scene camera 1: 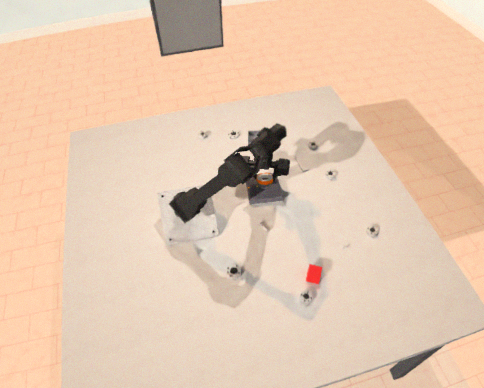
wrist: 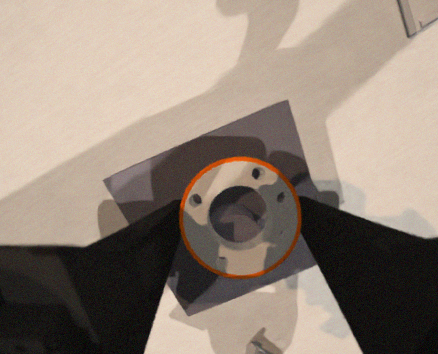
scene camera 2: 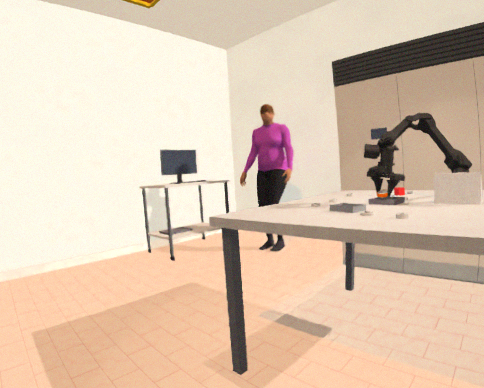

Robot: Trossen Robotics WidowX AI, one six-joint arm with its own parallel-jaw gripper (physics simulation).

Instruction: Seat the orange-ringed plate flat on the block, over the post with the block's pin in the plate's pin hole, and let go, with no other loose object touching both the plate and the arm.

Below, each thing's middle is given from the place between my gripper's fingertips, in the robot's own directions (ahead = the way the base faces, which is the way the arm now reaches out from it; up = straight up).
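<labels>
The orange-ringed plate (wrist: 243, 260) is 10 mm above my hand. As for the round post (wrist: 234, 222), I find it 20 mm to the right of my hand, 10 mm behind it and 10 mm below it, while the dark grey block (wrist: 270, 134) is 30 mm below my hand, 10 mm behind it and 20 mm to the right of it.
</labels>
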